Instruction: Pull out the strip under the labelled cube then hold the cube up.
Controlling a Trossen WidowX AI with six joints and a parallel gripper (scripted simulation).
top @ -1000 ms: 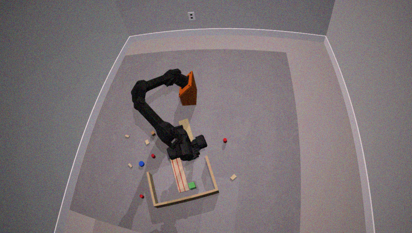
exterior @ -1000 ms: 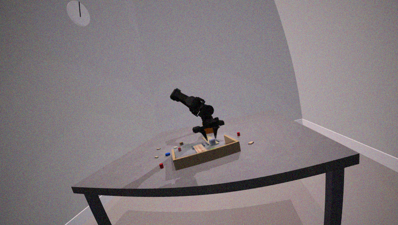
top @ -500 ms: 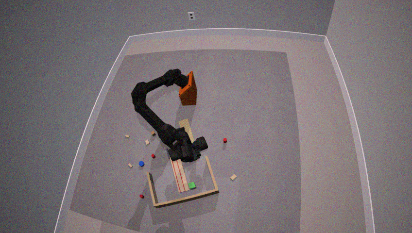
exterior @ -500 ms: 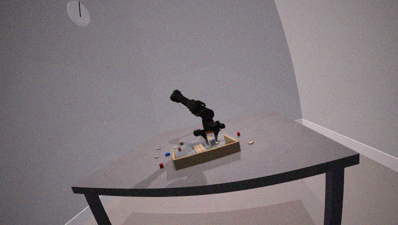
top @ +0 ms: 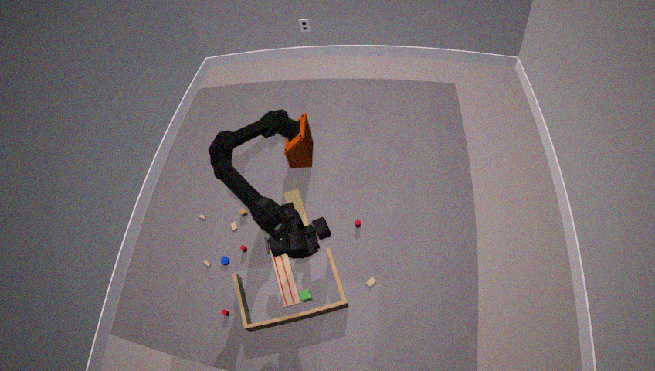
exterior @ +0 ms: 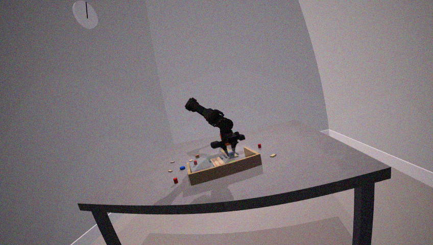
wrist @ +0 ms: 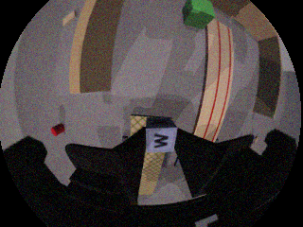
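The checked tan strip lies 110 mm behind my gripper tip, 20 mm to the right of it and 10 mm below it. Round my gripper tip: blue disc: 50 mm ahead, 280 mm to the right, 10 mm below; labelled cube: 10 mm above.
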